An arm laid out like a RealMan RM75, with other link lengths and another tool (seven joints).
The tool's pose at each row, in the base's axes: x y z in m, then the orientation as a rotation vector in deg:
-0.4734, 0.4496, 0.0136, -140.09, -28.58, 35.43
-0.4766, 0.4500, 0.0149, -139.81, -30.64, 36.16
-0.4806, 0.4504, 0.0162, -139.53, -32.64, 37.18
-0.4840, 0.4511, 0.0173, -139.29, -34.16, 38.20
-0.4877, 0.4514, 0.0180, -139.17, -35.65, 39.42
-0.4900, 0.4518, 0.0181, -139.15, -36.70, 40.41
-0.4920, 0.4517, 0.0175, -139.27, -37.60, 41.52
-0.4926, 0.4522, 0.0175, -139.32, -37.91, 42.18
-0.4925, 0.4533, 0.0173, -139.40, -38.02, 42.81
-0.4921, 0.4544, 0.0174, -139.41, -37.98, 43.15
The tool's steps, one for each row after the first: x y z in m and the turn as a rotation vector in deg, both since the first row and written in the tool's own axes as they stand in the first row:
-0.0029, -0.0018, 0.0009, -0.44, -1.03, -1.23
-0.0064, -0.0037, 0.0022, -0.90, -2.25, -2.33
-0.0092, -0.0056, 0.0035, -1.25, -3.35, -3.10
-0.0123, -0.0070, 0.0051, -1.73, -4.59, -3.76
-0.0141, -0.0079, 0.0064, -2.14, -5.55, -4.16
-0.0156, -0.0079, 0.0078, -2.65, -6.55, -4.39
-0.0158, -0.0084, 0.0083, -2.86, -7.09, -4.39
-0.0152, -0.0091, 0.0089, -3.02, -7.56, -4.26
-0.0144, -0.0099, 0.0091, -3.04, -7.79, -4.14

